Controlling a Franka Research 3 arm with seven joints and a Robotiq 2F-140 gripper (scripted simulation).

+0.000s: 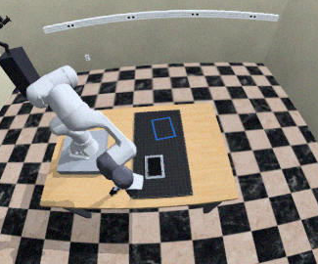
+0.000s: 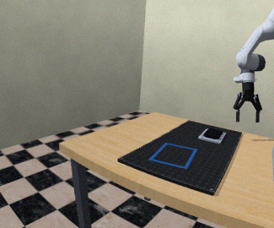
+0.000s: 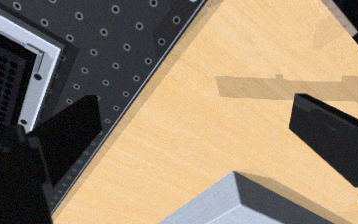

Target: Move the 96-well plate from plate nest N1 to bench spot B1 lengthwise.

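Right now the 96-well plate is 17 cm ahead of my hand, 14 cm to the left of it and 7 cm below it. Round my hand: white plate nest: 17 cm ahead, 14 cm to the left, 9 cm below.
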